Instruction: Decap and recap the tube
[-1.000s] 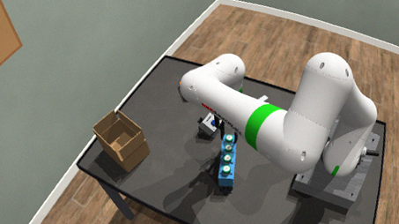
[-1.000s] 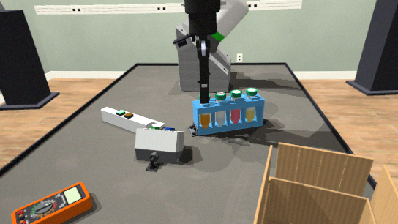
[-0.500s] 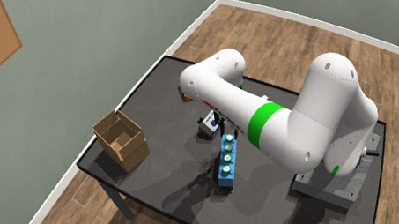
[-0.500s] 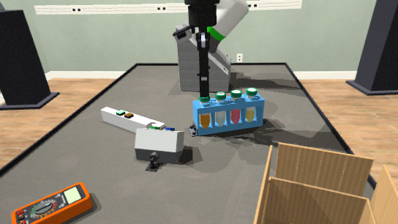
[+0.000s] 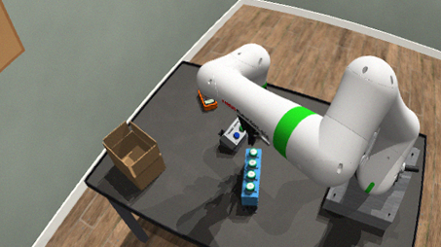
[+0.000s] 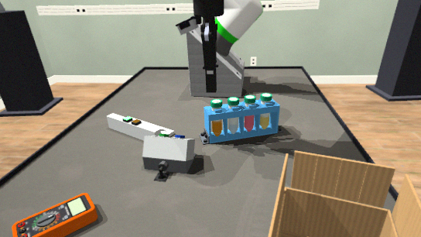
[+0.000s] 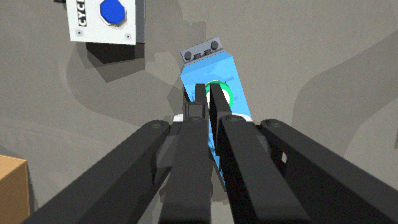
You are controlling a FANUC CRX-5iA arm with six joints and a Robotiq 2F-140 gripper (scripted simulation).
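My gripper is now 130 mm to the left of the green key, 120 mm above it and 80 mm short of it. From my hand the other things lie so: cap 2: 110 mm to the left, 70 mm below, 30 mm behind; cap 4: 70 mm below, 10 mm to the left, 10 mm behind; cap 3: 70 mm below, 60 mm to the left, 20 mm behind.
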